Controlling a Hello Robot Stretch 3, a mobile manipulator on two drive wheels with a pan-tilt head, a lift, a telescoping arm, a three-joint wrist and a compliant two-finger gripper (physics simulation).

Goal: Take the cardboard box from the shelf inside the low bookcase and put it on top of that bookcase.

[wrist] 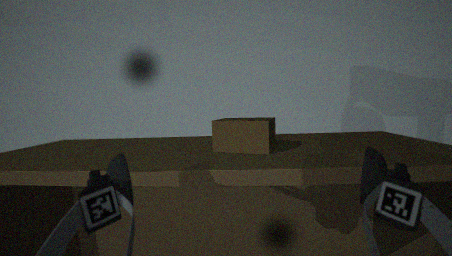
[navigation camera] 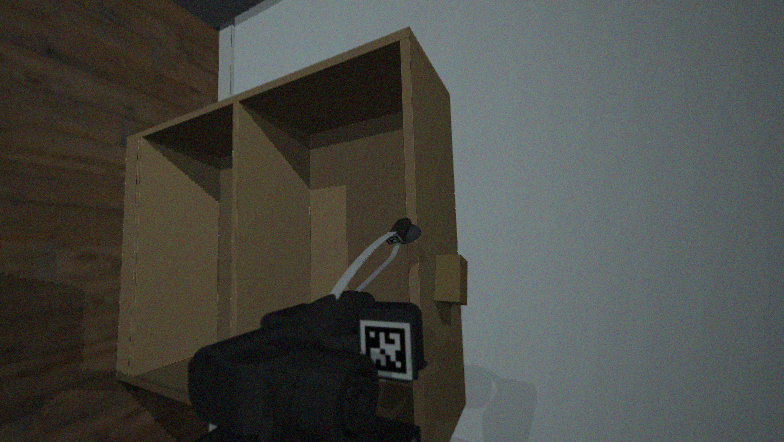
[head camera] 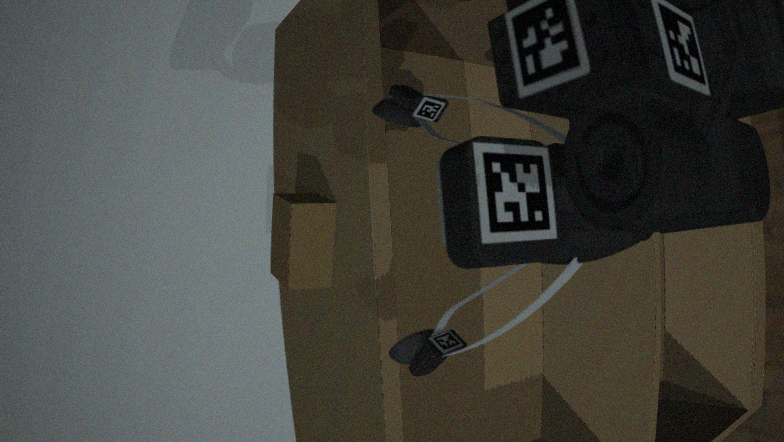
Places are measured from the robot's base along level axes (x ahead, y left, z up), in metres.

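Where they show: gripper, fingertip midpoint: point(wrist: 242, 170) point(navigation camera: 415, 294) point(head camera: 393, 231).
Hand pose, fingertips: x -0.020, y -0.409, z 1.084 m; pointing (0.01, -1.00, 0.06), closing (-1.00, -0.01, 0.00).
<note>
After its pixels a point has its place.
The cardboard box point(head camera: 311, 245) @[y -0.572, x -0.019, z 1.086 m] point(navigation camera: 450, 278) @[y -0.572, x -0.020, z 1.091 m] point(wrist: 241, 136) @[y -0.571, x -0.021, z 1.086 m] is a small tan block. It rests upright on the top board of the low bookcase point(head camera: 329, 351) @[y -0.608, x 0.098, z 1.060 m] point(navigation camera: 433, 164) @[y -0.600, x 0.215, z 1.060 m] point(wrist: 150, 153) @[y -0.585, x 0.128, z 1.060 m], towards the wall side. My gripper point(head camera: 410, 226) @[y -0.409, x -0.020, z 1.084 m] point(wrist: 242, 170) @[y -0.409, x -0.020, z 1.084 m] is open and empty, its two fingers wide apart. It is apart from the box, at the front side of the top board. In the wrist view the box shows beyond the fingertips, between them. In the navigation camera view one fingertip shows and the other is hidden behind the wrist.
A pale wall point(head camera: 137, 219) @[y -0.806, x -0.074, z 1.261 m] point(navigation camera: 603, 219) @[y -0.811, x 0.085, z 1.381 m] point(wrist: 225, 60) @[y -0.809, x 0.011, z 1.246 m] stands behind the bookcase. The bookcase's open compartments and inner shelf point(navigation camera: 269, 219) @[y -0.588, x 0.131, z 0.580 m] face my arm. A brown wooden floor point(navigation camera: 60, 192) @[y -0.348, x 0.240, z 0.000 m] shows beside its base. The head and navigation pictures are turned sideways.
</note>
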